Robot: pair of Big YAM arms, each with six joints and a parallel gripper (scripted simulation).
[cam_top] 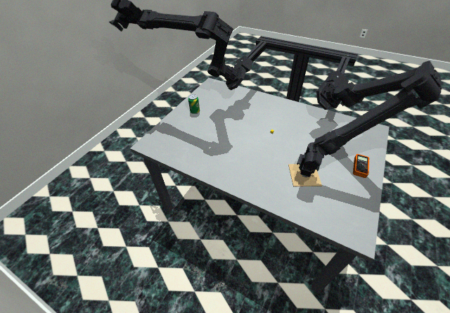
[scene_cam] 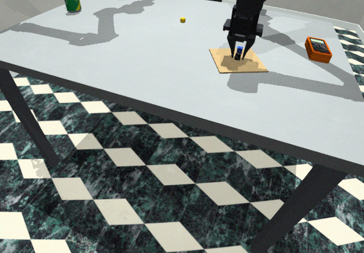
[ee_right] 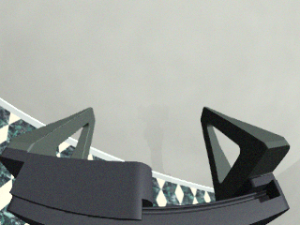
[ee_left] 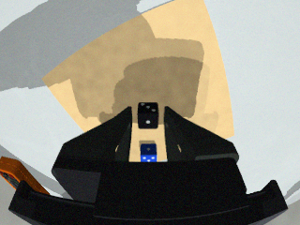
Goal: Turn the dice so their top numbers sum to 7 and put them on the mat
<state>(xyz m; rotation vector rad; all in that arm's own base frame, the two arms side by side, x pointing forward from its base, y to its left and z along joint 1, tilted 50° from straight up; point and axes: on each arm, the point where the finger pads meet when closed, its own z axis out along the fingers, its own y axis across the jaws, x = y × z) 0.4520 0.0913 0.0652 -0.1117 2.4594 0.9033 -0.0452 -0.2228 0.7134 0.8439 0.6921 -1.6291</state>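
Now: the black die right at my left hand. From my left hand the other things lie so: tan mat (1 cm below); then orange multimeter (16 cm behind, 26 cm to the left); then blue die (5 cm behind).
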